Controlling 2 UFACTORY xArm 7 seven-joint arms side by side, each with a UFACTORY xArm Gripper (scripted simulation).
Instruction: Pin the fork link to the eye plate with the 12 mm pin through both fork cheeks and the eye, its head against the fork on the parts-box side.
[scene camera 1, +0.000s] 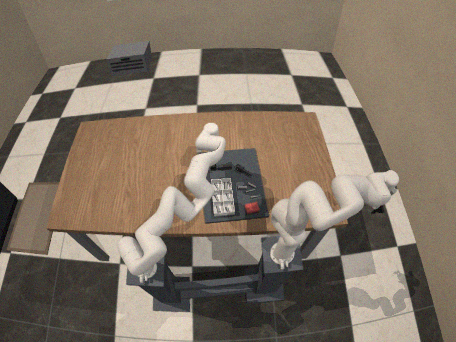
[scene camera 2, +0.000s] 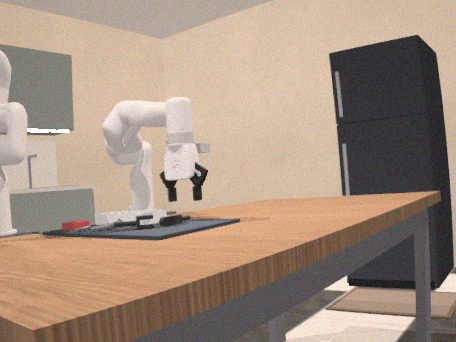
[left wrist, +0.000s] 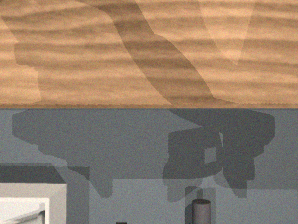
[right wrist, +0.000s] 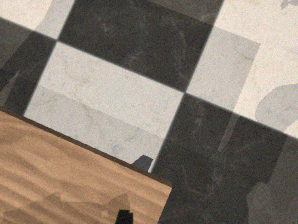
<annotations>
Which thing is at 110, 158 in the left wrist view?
A dark mat.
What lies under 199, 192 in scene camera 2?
My left gripper.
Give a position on a dark mat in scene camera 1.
246, 157
</annotations>
